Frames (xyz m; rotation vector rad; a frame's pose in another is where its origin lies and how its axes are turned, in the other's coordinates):
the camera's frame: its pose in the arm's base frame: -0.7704 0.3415 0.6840 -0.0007 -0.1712 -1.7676
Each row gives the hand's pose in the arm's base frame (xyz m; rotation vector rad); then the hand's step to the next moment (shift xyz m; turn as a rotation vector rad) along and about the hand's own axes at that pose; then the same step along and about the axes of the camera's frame.
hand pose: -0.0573 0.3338 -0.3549 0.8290 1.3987 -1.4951
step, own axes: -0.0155 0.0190 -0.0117 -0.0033 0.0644 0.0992
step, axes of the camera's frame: -0.0185 0.0193 0.0049 0.0767 0.0863 -0.0257
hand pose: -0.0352 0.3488 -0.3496 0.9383 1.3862 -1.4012
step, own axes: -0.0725 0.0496 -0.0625 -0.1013 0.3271 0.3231
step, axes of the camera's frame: -0.0782 0.0529 0.0521 0.2115 0.4184 -0.0430
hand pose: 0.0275 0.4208 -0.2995 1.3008 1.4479 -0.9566
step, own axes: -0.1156 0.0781 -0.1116 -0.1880 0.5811 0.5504
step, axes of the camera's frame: -0.0837 0.0602 0.1459 0.3578 0.7378 -0.0600
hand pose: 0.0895 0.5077 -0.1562 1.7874 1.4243 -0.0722
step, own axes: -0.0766 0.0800 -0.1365 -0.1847 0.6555 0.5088
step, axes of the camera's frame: -0.0029 -0.0036 0.1757 0.3282 0.7842 0.0052
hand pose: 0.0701 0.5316 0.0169 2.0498 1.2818 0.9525
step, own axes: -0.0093 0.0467 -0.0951 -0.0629 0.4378 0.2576
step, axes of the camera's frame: 0.0393 -0.0375 0.0914 0.1757 0.4739 0.0811
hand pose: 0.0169 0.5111 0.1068 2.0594 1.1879 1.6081
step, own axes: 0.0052 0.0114 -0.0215 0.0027 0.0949 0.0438
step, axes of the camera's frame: 0.0134 -0.0100 0.0185 0.0330 0.0930 0.0346
